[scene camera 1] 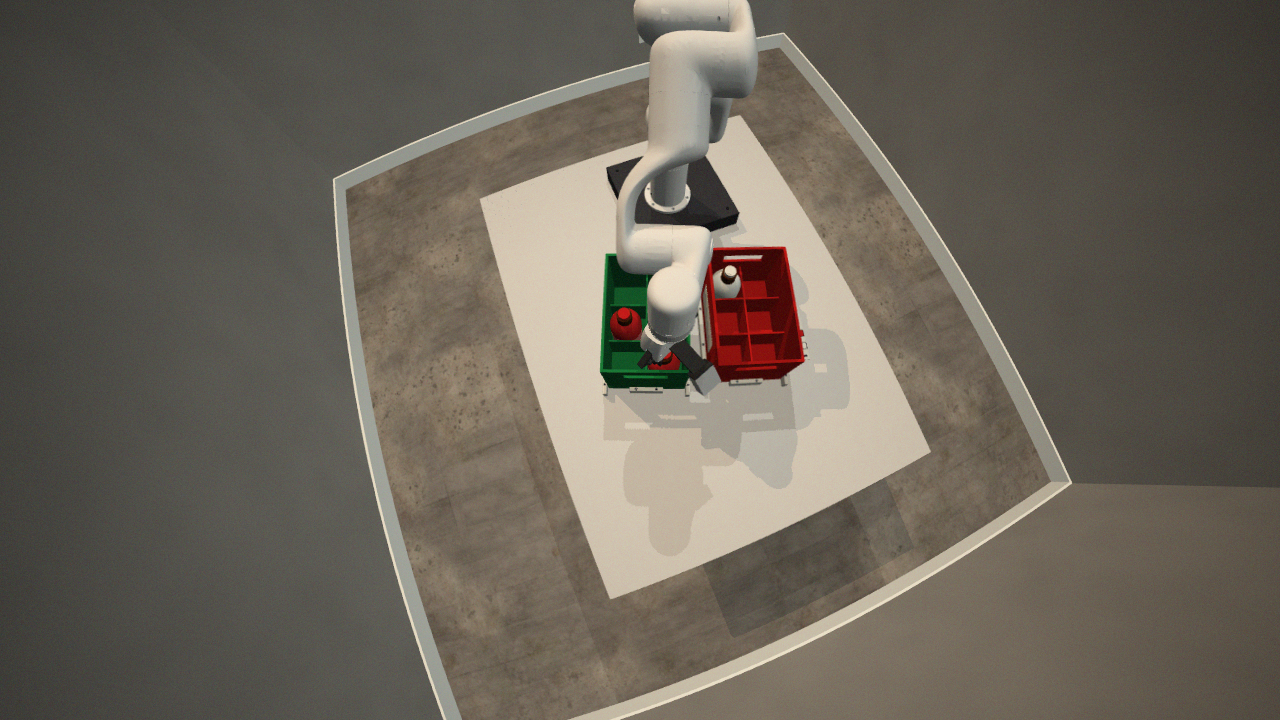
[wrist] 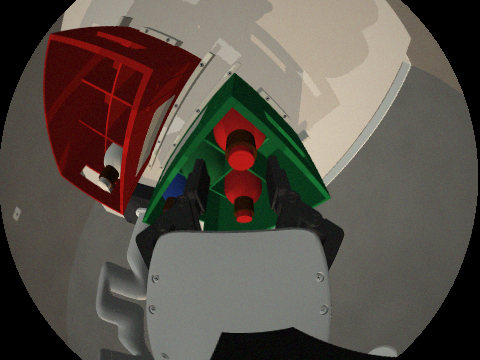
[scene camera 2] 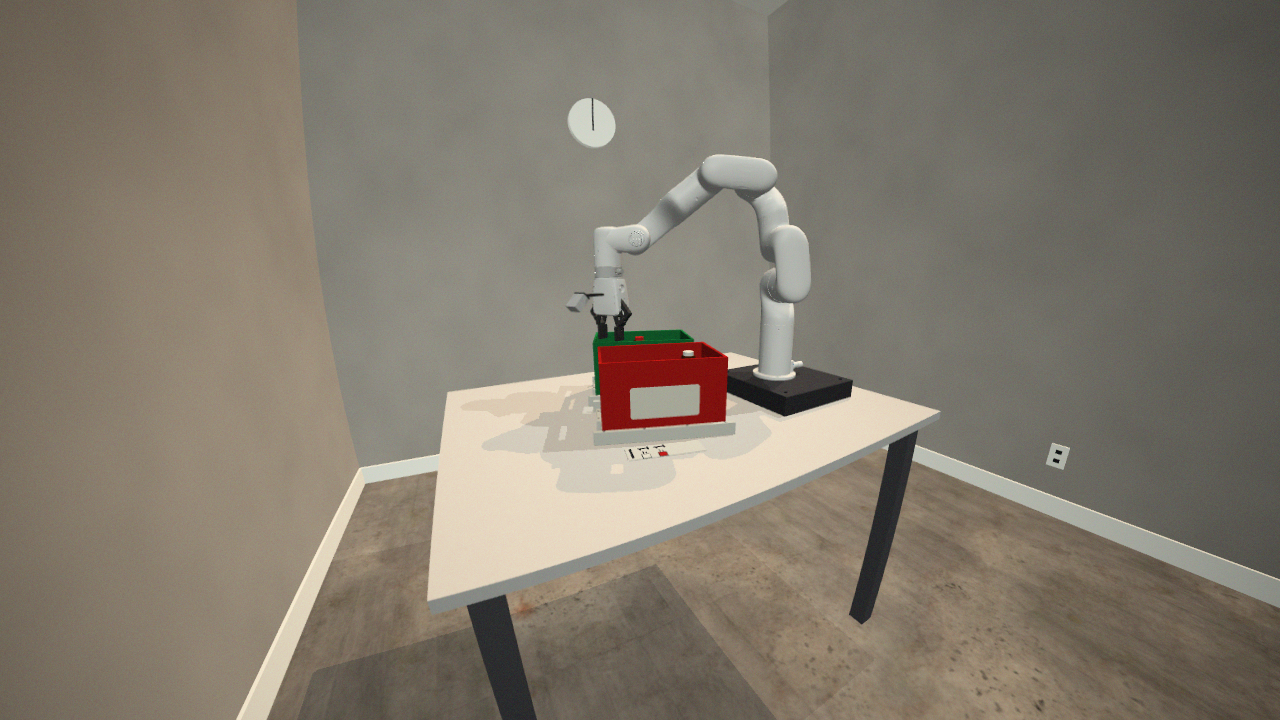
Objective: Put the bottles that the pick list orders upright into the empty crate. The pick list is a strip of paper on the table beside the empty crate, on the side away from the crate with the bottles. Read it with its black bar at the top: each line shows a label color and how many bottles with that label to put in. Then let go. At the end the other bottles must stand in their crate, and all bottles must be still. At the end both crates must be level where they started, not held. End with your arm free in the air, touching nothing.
Labels:
red crate: scene camera 1; wrist 74, 77; scene camera 2
green crate: scene camera 1; wrist; scene camera 2 654, 336
same spot on green crate: [wrist: 235, 93] = [scene camera 1: 686, 374]
same spot on red crate: [scene camera 2: 641, 386] = [scene camera 1: 788, 330]

